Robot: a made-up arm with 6 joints. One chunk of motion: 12 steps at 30 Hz.
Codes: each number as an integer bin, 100 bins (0 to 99) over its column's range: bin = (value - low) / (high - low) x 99, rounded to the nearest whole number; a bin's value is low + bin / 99 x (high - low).
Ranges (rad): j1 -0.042..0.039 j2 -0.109..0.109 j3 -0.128..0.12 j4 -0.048..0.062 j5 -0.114..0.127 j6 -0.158..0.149
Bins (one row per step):
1: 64 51 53 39 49 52
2: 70 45 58 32 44 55
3: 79 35 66 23 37 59
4: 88 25 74 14 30 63
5: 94 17 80 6 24 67
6: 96 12 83 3 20 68
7: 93 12 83 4 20 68
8: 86 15 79 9 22 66
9: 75 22 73 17 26 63
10: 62 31 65 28 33 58
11: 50 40 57 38 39 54
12: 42 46 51 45 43 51
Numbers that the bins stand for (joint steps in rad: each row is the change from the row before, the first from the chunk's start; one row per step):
1: 0.01036 0.00330 0.00477 -0.00467 0.00528 0.00325
2: 0.01527 -0.00991 0.01729 -0.01244 -0.00689 0.01256
3: 0.02264 -0.03193 0.03733 -0.02244 -0.02393 0.02496
4: 0.03000 -0.05395 0.05737 -0.03244 -0.04097 0.03736
5: 0.03491 -0.07157 0.07240 -0.04133 -0.05558 0.04977
6: 0.03655 -0.08258 0.07992 -0.04467 -0.06531 0.05287
7: 0.03409 -0.08258 0.07992 -0.04356 -0.06531 0.05287
8: 0.02836 -0.07597 0.06990 -0.03800 -0.06044 0.04667
9: 0.01936 -0.06056 0.05487 -0.02911 -0.05071 0.03736
10: 0.00873 -0.04074 0.03483 -0.01689 -0.03367 0.02186
11: -0.00109 -0.02092 0.01479 -0.00578 -0.01906 0.00945
12: -0.00764 -0.00771 -0.00024 0.00200 -0.00932 0.00015

